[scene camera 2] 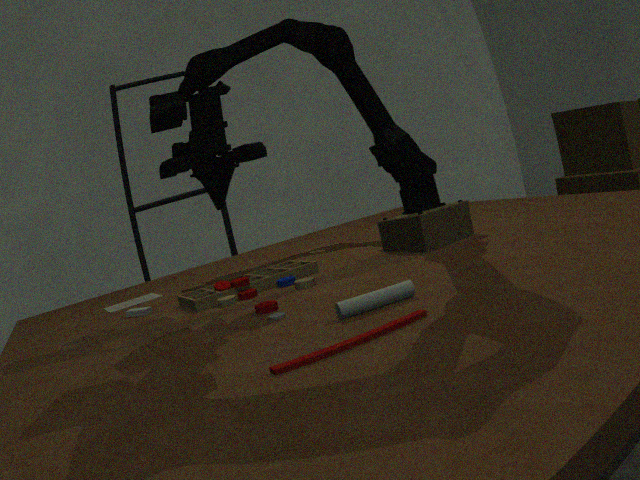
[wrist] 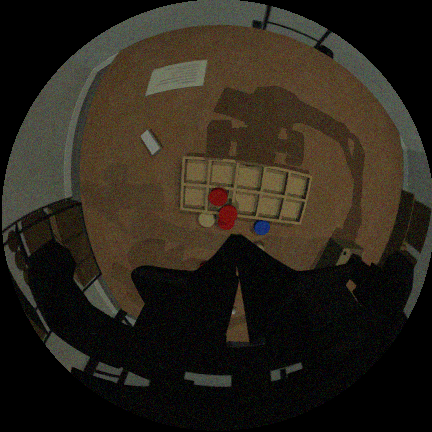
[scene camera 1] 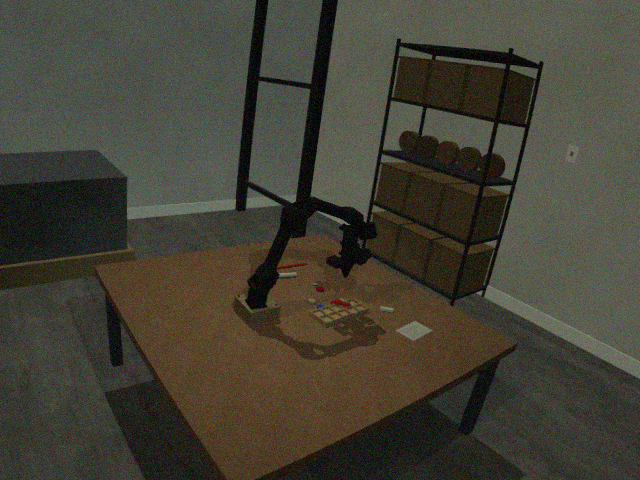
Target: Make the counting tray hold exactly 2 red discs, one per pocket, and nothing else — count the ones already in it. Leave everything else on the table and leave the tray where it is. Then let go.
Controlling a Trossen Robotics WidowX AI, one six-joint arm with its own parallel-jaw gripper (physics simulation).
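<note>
The wooden counting tray [scene camera 1: 326, 323] [scene camera 2: 199, 303] [wrist: 182, 185] has two rows of pockets. One red disc [scene camera 1: 346, 304] [scene camera 2: 222, 285] [wrist: 218, 196] sits at a pocket of the row nearer my gripper, second from the eraser end. A second red disc [scene camera 2: 239, 282] [wrist: 228, 213] lies over that row's outer wall, near a divider. A third red disc [scene camera 2: 247, 294] [wrist: 226, 223] is on the table beside it, partly covered in the wrist view. A fourth red disc [scene camera 1: 320, 289] [scene camera 2: 266, 307] lies farther out. My gripper [scene camera 1: 345, 274] [scene camera 2: 220, 207] [wrist: 234, 238] is shut, empty, and above the discs.
A blue disc [scene camera 1: 320, 306] [scene camera 2: 285, 281] [wrist: 262, 228] and pale discs [scene camera 2: 305, 283] [wrist: 206, 219] lie beside the tray. A small grey disc [scene camera 2: 276, 315], white cylinder [scene camera 2: 375, 299], red stick [scene camera 2: 348, 342], white block [scene camera 2: 138, 311] [wrist: 150, 142] and paper [scene camera 1: 414, 330] [wrist: 177, 77] are on the table.
</note>
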